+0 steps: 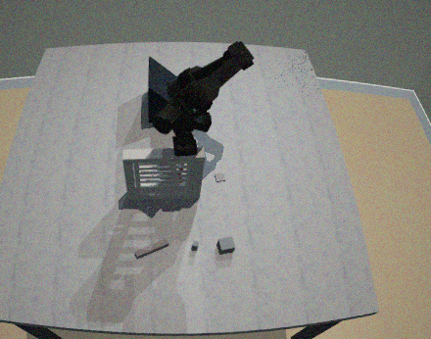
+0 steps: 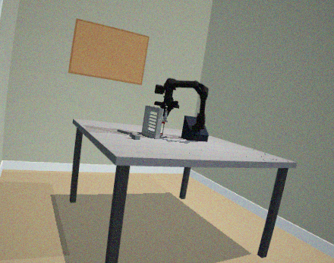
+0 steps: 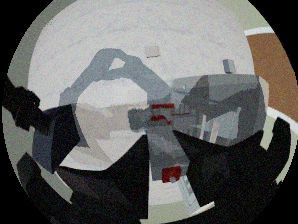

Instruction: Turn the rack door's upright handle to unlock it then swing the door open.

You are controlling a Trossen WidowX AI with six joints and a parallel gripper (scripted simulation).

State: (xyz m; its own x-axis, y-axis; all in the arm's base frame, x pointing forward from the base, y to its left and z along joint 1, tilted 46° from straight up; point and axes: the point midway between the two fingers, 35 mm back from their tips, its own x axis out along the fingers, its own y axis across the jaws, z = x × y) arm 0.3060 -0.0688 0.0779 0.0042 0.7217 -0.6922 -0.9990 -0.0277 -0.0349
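Now: gripper tip 1 cm to the left of the red upright handle and 3 cm above it. Round my gripper tip: small pale tile 1 cm ahead, 13 cm to the left, 16 cm below; then flat grey bar 26 cm ahead, 11 cm to the right, 15 cm below.
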